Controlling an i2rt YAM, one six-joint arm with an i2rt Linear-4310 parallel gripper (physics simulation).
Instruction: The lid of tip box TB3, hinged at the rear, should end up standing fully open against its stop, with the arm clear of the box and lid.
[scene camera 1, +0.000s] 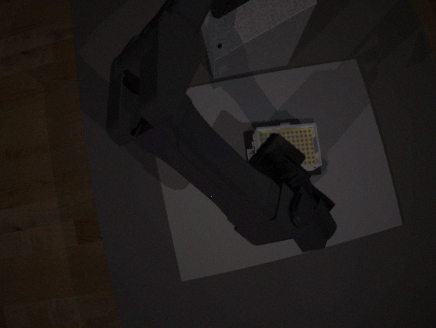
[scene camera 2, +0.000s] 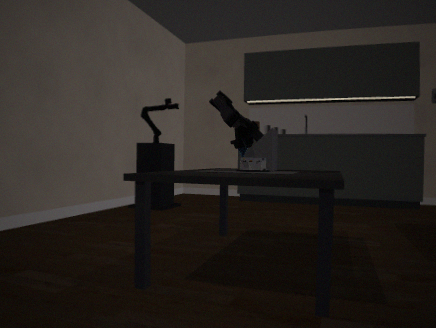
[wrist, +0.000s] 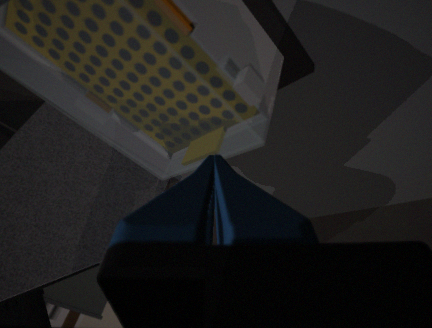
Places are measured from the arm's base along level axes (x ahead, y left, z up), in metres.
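Where they show: gripper, fingertip midpoint: (scene camera 1: 260, 154) (scene camera 2: 242, 157) (wrist: 214, 165); arm's base, origin of the base link: (scene camera 2: 262, 140) (wrist: 9, 289).
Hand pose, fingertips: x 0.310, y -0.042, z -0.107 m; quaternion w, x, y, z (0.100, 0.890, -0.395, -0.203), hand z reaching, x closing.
Note:
Each offset is from my fingertips to the top centre of the thing. Level surfaces: height alone.
A tip box {dx -0.004, dy +0.061, dz -0.002 m} (scene camera 1: 311, 142) (scene camera 2: 253, 164) (wrist: 135, 131) with clear walls and a yellow perforated rack (scene camera 1: 305, 135) (wrist: 145, 60) sits on the pale mat {dz -0.079 m} (scene camera 1: 200, 255). Clear plastic spans the rack in the wrist view; it looks like the lid lying low over the box, but its exact angle is too dim to tell. No label reading TB3 is legible. My gripper (scene camera 2: 243, 152) (wrist: 214, 165) is shut and empty, its blue tips together by the box's near corner, beside a yellow tab {dx -0.010, dy +0.005, dz -0.004 m} (wrist: 204, 146). Whether they touch the box is unclear. In scene camera 1, the arm hides the fingertips and the box's lower left part.
A grey block (scene camera 1: 260, 40) stands behind the mat. The arm (scene camera 1: 210, 160) reaches over the mat and partly over the box. The dark table {dz -0.088 m} (scene camera 2: 190, 177) holds this setup. Another arm (scene camera 2: 159, 107) stands on a pedestal (scene camera 2: 155, 160) farther back, with cabinets (scene camera 2: 330, 75) at the wall.

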